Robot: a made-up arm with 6 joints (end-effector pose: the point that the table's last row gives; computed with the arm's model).
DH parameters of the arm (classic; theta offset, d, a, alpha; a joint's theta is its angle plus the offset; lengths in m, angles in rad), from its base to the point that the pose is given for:
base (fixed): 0 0.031 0 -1.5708
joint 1: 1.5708 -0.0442 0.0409 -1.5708
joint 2: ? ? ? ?
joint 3: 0 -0.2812 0.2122 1.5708
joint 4: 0 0.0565 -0.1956 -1.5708
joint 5: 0 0.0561 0.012 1.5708
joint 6: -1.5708 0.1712 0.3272 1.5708
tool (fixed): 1.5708 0.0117 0 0
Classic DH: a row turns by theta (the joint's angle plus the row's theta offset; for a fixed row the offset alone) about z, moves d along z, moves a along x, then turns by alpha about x.
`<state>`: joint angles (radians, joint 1 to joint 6).
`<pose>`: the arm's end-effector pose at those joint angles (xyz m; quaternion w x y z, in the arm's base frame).
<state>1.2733 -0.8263 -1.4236 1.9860 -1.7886 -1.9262</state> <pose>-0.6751 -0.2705 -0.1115 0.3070 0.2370 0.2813 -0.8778</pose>
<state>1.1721 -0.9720 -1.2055 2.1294 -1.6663 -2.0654</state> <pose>-0.7332 -0.2065 -0.1916 0.3187 0.3067 0.4210 -0.7919</pose>
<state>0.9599 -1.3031 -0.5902 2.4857 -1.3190 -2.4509</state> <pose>-0.7565 0.0545 -0.4179 0.3795 0.5005 0.6496 -0.4284</pose>
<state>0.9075 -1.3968 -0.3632 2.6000 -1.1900 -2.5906</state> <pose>-0.7317 0.1691 -0.4541 0.3992 0.5543 0.6730 -0.2838</pose>
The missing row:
joint 2: 0 0.1887 -0.0145 1.5708
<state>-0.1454 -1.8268 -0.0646 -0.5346 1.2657 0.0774</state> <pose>-0.0258 0.1147 -0.4964 0.6636 0.5035 0.4275 0.3512</pose>
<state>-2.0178 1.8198 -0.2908 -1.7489 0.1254 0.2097</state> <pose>-0.0574 0.0912 0.0157 0.1898 0.4900 0.0036 0.8508</pose>
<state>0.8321 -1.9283 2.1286 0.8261 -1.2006 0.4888</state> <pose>-0.7868 0.2917 -0.0299 0.0666 0.6761 0.6544 -0.3319</pose>
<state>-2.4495 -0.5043 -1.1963 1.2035 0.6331 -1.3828</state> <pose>0.0029 -0.7336 0.0758 0.1752 0.0814 0.9812 -0.0036</pose>
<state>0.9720 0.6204 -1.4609 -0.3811 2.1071 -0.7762</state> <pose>0.3137 -0.3319 0.1976 0.5015 -0.5770 0.6327 0.1235</pose>
